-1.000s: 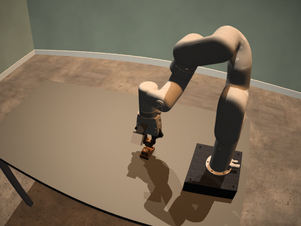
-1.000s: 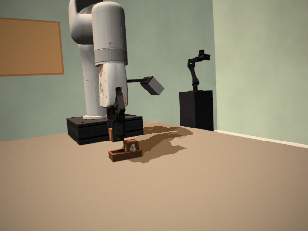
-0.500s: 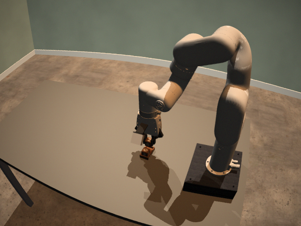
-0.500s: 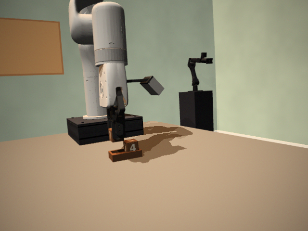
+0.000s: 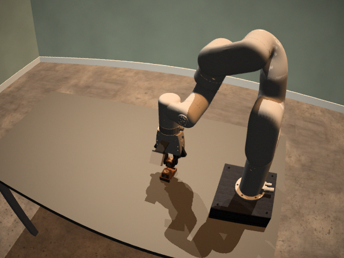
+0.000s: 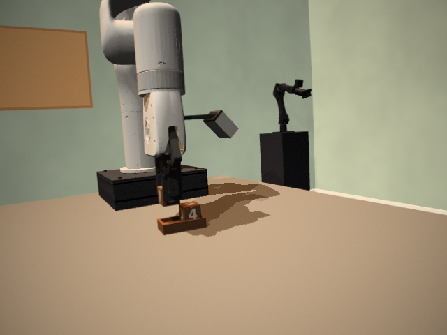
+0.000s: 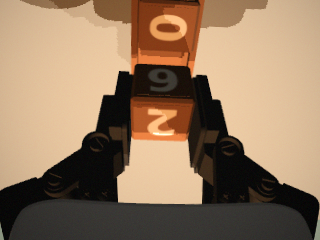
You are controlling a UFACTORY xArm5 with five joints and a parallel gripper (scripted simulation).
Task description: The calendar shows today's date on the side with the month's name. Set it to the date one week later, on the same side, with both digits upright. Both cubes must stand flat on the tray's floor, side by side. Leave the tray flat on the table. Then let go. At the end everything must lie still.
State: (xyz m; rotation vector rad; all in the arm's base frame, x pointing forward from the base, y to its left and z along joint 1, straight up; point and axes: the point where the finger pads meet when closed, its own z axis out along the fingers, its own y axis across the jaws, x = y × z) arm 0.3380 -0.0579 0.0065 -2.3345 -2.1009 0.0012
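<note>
Now: hand 2 cm to the right of the brown tray and 7 cm above it.
</note>
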